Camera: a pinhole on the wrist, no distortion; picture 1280 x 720 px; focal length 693.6 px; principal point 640.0 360.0 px. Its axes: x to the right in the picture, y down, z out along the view. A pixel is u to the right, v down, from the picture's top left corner.
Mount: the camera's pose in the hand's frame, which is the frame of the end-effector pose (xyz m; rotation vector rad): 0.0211 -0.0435 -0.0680 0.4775 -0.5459 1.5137
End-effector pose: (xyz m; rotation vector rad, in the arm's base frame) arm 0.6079 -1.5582 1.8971 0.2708 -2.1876 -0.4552
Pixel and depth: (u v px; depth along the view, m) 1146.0 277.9 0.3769
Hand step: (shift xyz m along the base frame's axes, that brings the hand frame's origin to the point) -0.3441 0.0249 -0.2145
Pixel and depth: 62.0 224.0 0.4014
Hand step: -0.0762 -0.5237 -0.1931
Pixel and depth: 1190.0 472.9 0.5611
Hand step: -0.4503 0.1531 -0.4460
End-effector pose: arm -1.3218 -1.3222 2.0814 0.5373 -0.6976 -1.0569
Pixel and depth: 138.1 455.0 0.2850
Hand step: -0.2569 -0.1315 -0.2506
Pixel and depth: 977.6 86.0 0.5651
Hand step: -0.4442 -0.3052 0.3094
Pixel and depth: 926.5 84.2 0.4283
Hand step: -0.3294 -0.2493 0.1876
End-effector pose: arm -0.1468 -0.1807 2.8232 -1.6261 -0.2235 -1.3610
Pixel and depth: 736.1 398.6 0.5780
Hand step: 0.0558 0.5127 0.1906
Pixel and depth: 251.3 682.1 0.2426
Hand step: -0.2083 0.2225 0.0829
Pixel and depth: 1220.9 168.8 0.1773
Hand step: 0.1076 0.1156 0.0839
